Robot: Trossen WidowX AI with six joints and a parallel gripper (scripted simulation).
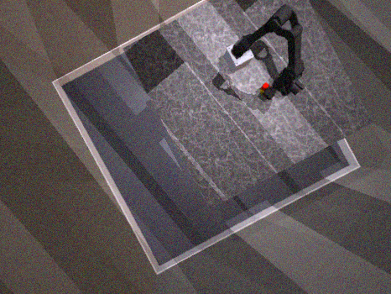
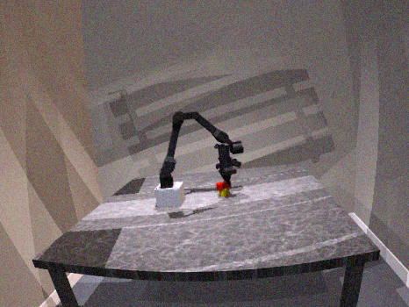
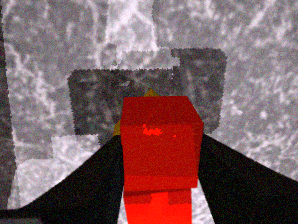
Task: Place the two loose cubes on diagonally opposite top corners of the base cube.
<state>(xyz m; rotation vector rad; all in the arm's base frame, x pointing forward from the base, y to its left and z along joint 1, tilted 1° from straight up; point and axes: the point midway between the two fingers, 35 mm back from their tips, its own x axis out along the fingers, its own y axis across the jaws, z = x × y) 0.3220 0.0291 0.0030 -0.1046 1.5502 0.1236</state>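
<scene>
Now: the red cube 4 cm behind my gripper tip, 1 cm to the right of it and 1 cm below it. The rest, counted from my gripper tip: yellow base cube 2 cm behind, 4 cm below.
</scene>
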